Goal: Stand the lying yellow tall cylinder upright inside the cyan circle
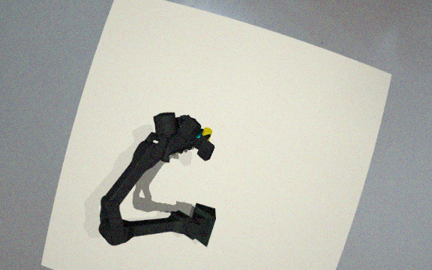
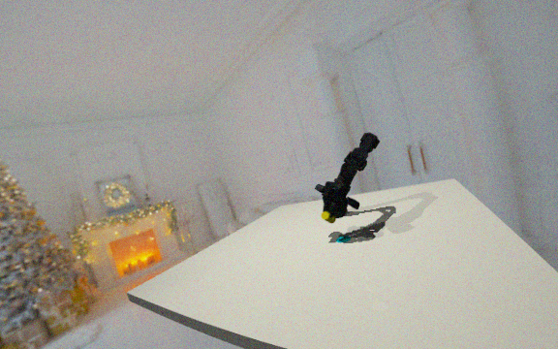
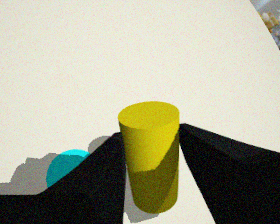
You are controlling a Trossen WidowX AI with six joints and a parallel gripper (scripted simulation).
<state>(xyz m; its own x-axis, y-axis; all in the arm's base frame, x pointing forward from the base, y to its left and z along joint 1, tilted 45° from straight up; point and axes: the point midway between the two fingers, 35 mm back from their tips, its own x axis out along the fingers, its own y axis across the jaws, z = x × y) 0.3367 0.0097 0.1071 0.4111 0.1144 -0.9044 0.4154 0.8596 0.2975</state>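
Now: the cyan circle 11 cm below my gripper tip, 4 cm to the left of it and 1 cm behind it. From my gripper tip the other things lie so: yellow tall cylinder 2 cm behind, 1 cm below.
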